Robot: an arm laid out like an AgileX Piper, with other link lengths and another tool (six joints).
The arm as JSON. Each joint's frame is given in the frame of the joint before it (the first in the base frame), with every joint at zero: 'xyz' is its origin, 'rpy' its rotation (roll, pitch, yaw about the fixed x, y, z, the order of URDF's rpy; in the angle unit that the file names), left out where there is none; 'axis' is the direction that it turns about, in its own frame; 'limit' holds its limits. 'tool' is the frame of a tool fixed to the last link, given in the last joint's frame.
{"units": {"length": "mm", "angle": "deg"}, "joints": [
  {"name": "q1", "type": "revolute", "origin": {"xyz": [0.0, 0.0, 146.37]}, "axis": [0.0, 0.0, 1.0], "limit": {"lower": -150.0, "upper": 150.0}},
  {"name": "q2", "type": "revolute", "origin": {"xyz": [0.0, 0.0, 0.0], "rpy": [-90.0, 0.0, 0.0]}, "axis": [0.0, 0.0, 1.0], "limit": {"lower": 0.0, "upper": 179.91}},
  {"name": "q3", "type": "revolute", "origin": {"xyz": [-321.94, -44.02, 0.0]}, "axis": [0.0, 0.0, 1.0], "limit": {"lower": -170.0, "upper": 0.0}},
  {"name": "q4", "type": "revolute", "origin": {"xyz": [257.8, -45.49, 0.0], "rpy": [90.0, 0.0, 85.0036]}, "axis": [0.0, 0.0, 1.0], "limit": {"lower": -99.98, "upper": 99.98}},
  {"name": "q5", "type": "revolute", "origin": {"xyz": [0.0, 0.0, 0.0], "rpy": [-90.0, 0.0, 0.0]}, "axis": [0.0, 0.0, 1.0], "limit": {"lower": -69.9, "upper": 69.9}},
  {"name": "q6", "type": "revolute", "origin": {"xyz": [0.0, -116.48, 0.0], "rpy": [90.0, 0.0, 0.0]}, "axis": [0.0, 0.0, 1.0], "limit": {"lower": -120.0, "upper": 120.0}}
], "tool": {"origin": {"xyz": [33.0, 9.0, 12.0], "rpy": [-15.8, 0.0, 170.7]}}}
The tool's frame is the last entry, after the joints.
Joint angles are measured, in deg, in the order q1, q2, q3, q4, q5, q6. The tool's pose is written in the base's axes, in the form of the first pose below.
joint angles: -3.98 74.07 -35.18 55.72 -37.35 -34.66
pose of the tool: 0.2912 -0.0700 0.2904 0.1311 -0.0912 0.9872 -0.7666 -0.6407 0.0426
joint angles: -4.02 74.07 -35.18 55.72 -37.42 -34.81
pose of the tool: 0.2911 -0.0704 0.2904 0.1318 -0.0886 0.9873 -0.7673 -0.6397 0.0450
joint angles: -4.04 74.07 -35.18 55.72 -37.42 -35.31
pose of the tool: 0.2909 -0.0707 0.2903 0.1367 -0.0815 0.9873 -0.7664 -0.6402 0.0533
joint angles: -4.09 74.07 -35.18 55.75 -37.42 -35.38
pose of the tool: 0.2908 -0.0710 0.2903 0.1373 -0.0810 0.9872 -0.7670 -0.6394 0.0542
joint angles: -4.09 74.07 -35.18 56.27 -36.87 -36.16
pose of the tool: 0.2904 -0.0705 0.2889 0.1495 -0.0818 0.9854 -0.7638 -0.6424 0.0626
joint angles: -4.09 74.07 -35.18 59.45 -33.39 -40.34
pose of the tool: 0.2881 -0.0667 0.2808 0.2172 -0.0941 0.9716 -0.7411 -0.6637 0.1014
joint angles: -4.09 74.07 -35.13 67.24 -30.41 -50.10
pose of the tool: 0.2816 -0.0655 0.2697 0.3183 -0.0948 0.9432 -0.7200 -0.6714 0.1755
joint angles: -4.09 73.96 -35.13 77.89 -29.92 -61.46
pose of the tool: 0.2725 -0.0674 0.2607 0.4040 -0.1103 0.9081 -0.7174 -0.6541 0.2397
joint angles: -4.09 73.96 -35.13 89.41 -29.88 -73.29
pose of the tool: 0.2627 -0.0675 0.2510 0.4909 -0.1370 0.8604 -0.7038 -0.6444 0.2990
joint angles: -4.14 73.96 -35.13 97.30 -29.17 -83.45
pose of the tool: 0.2558 -0.0657 0.2442 0.5664 -0.1266 0.8144 -0.6605 -0.6607 0.3567
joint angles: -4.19 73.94 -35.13 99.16 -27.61 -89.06
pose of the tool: 0.2543 -0.0640 0.2423 0.6071 -0.0749 0.7911 -0.6056 -0.6881 0.3997
